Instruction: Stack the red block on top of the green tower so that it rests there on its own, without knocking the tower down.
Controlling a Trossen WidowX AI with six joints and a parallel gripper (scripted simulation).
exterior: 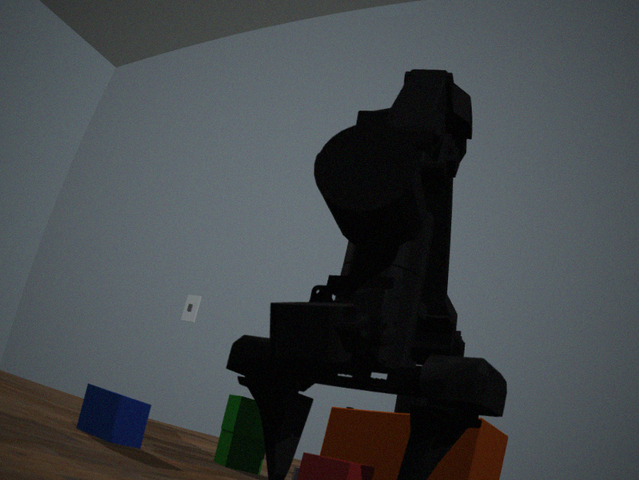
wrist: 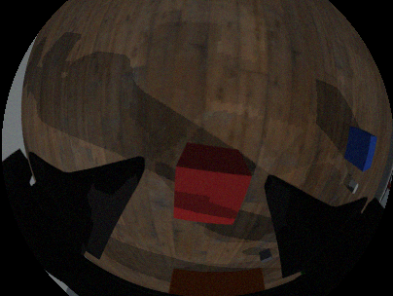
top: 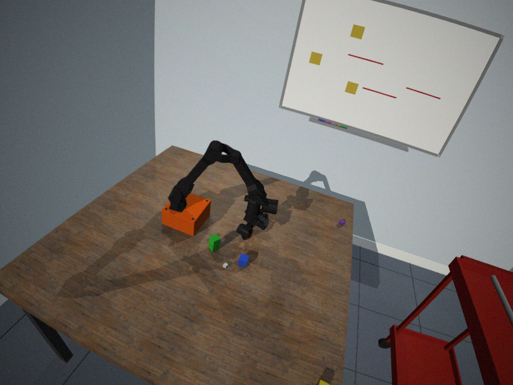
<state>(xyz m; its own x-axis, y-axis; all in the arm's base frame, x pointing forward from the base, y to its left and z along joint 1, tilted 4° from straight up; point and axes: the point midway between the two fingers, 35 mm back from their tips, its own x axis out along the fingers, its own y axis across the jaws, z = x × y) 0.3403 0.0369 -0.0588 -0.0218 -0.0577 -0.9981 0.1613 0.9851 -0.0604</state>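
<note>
Right now my gripper tip is 4 cm past the small white piece and 22 cm to the left of it. Also, from my gripper tip: small purple piece: 48 cm ahead, 28 cm to the left; then blue block: 2 cm ahead, 18 cm to the right, 1 cm above; then red block: 1 cm above.
</note>
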